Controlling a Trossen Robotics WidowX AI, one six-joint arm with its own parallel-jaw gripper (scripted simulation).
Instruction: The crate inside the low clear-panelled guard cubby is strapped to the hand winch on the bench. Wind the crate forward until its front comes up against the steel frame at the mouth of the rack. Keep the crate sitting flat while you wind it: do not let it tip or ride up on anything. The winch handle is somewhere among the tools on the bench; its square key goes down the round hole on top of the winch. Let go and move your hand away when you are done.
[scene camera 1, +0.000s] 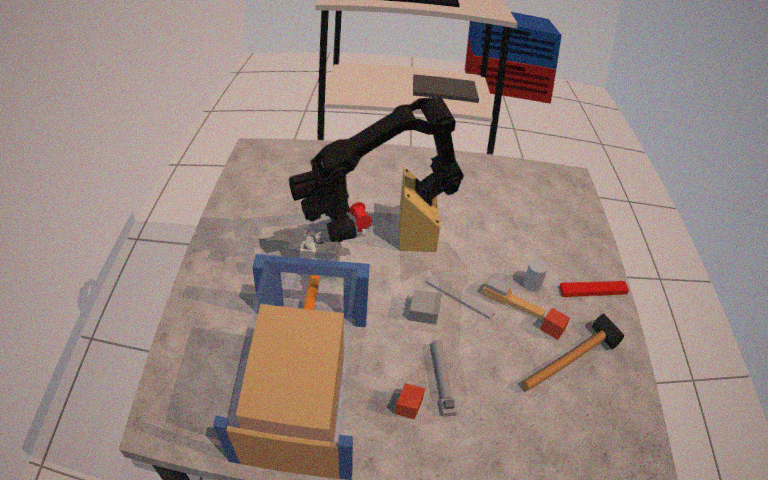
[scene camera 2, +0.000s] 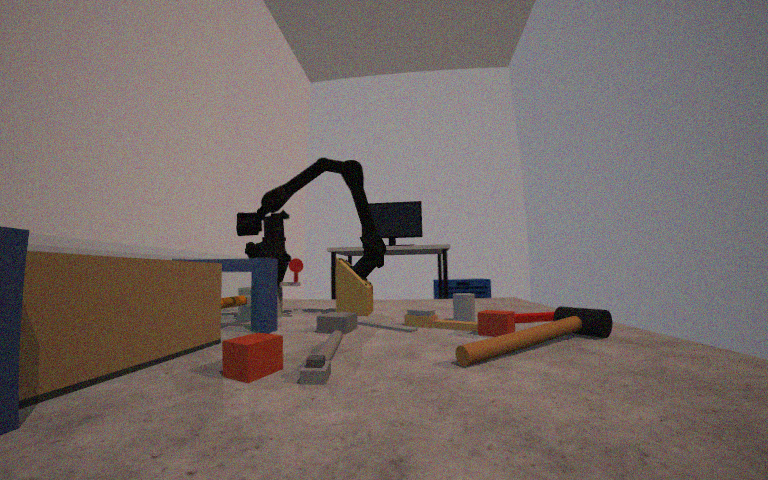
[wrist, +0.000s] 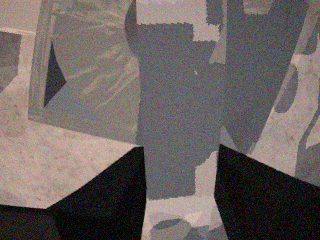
My gripper (scene camera 1: 339, 237) is 148 cm from the lens. A grey winch (scene camera 1: 330, 251): 144 cm from the lens.
